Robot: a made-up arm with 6 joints.
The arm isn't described. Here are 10 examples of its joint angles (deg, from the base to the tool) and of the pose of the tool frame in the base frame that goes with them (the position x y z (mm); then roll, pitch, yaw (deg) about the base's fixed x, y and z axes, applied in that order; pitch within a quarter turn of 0, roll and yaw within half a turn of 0).
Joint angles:
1: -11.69 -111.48 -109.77 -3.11 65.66 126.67
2: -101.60 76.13 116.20 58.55 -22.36 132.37
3: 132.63 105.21 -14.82 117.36 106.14 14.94
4: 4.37 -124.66 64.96 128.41 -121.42 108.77
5: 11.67 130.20 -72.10 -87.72 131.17 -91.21
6: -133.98 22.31 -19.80 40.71 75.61 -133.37
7: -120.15 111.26 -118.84 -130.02 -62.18 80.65
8: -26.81 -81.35 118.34 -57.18 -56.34 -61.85
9: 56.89 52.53 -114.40 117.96 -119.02 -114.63
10: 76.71 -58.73 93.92 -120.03 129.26 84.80
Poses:
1: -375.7 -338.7 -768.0 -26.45 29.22 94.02
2: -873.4 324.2 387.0 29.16 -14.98 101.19
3: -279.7 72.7 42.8 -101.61 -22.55 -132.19
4: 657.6 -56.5 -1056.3 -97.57 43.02 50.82
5: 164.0 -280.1 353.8 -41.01 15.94 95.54
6: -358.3 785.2 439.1 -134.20 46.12 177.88
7: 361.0 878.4 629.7 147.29 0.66 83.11
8: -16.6 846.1 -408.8 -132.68 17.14 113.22
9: 249.1 -1108.4 11.1 156.53 16.06 -97.02
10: 33.1 -959.1 60.2 50.35 31.80 175.65
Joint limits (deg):
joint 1: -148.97..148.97
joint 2: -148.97..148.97
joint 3: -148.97..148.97
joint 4: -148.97..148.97
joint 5: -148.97..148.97
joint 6: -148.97..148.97
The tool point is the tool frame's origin. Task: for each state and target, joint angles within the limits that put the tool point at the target. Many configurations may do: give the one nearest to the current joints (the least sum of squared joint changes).
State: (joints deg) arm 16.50 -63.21 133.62 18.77 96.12 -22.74
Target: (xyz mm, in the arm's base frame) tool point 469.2 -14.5 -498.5
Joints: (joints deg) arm 3.57 -79.53 140.51 29.93 99.58 -23.58
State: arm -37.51 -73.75 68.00 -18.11 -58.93 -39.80
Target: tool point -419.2 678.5 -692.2
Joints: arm -68.53 -111.82 85.70 -15.76 -39.97 -37.77
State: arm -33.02 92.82 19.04 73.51 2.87 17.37
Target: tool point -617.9 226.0 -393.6
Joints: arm -6.78 132.37 33.95 72.45 -24.26 36.57
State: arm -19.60 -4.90 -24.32 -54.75 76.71 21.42
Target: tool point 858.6 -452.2 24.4
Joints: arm -5.55 8.52 -18.02 -52.50 110.68 10.28
